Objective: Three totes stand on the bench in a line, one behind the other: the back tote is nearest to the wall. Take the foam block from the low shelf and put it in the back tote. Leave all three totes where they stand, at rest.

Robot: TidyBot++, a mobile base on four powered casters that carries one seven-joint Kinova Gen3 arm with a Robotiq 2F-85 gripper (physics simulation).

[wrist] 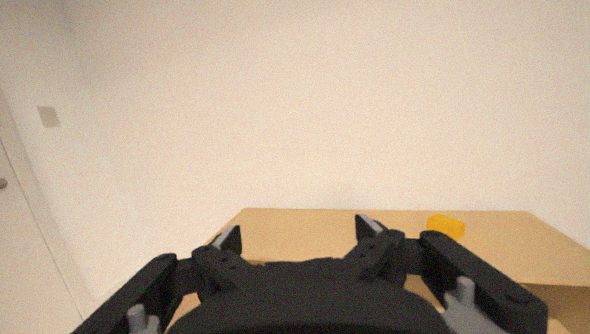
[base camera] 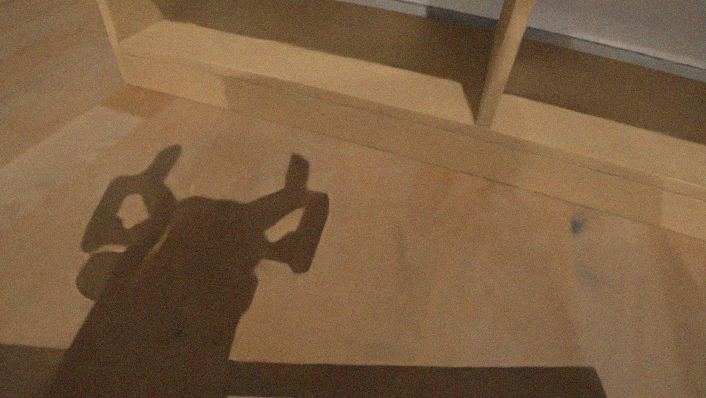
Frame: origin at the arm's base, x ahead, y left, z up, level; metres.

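Seen in the pictures: gripper, between the fingertips: [wrist: 298, 232].
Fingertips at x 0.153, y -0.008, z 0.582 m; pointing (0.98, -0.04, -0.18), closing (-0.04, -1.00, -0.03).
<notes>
Offsets run from my fingertips to a thing's top centre. Level surfaces: height alone.
The foam block, a small yellow-orange block @(0.324 m down, 0.474 m ahead, 0.509 m right) [wrist: 445, 226], lies on top of the low wooden shelf [wrist: 300, 227] [base camera: 300, 62], right of centre in the wrist view. My gripper [wrist: 298, 232] is open, with nothing between its fingers. The block is to the right of the right fingertip and beyond it. In the base camera view the shelf's bottom board and a divider show at close range, and the block does not show there. The three totes and the bench do not show in either view.
A pale wall [wrist: 300, 100] stands right behind the shelf. A door [wrist: 22, 240] with a knob is at the far left, beside a wall switch @(0.298 m up, 1.097 m ahead, 1.284 m left) [wrist: 48, 116]. The shadow of the arm and open gripper [base camera: 210, 250] falls on the wooden floor @(0.979 m down) [base camera: 425, 280] before the shelf.
</notes>
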